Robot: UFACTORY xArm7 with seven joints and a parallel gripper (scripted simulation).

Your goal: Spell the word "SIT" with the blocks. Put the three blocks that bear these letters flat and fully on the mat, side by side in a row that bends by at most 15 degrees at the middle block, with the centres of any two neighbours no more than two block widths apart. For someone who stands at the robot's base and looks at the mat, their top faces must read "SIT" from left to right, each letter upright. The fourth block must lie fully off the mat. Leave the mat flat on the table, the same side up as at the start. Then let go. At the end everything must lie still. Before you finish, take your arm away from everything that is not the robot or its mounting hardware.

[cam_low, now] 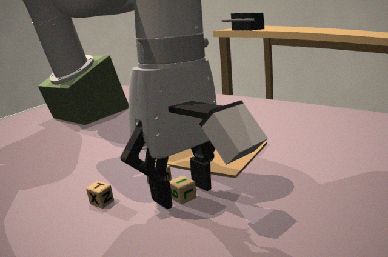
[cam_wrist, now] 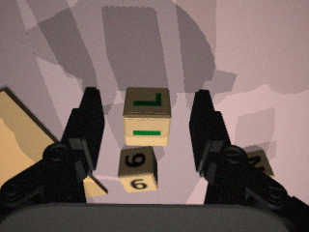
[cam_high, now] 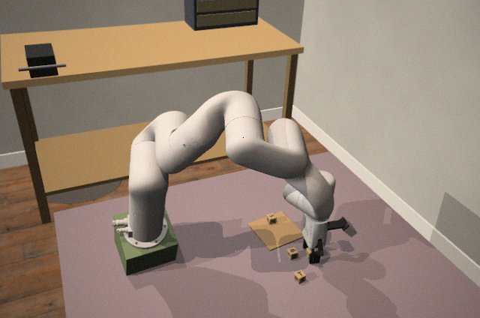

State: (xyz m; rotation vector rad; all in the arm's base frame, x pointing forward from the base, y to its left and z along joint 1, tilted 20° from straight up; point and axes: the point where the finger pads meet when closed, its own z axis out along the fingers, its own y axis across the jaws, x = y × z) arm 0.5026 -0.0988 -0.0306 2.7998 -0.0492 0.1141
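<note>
My hand is 13 cm to the right of the tan mat, 7 cm past it and 2 cm above it. Round my hand: wooden block: 8 cm to the right, 7 cm behind, 1 cm below.
</note>
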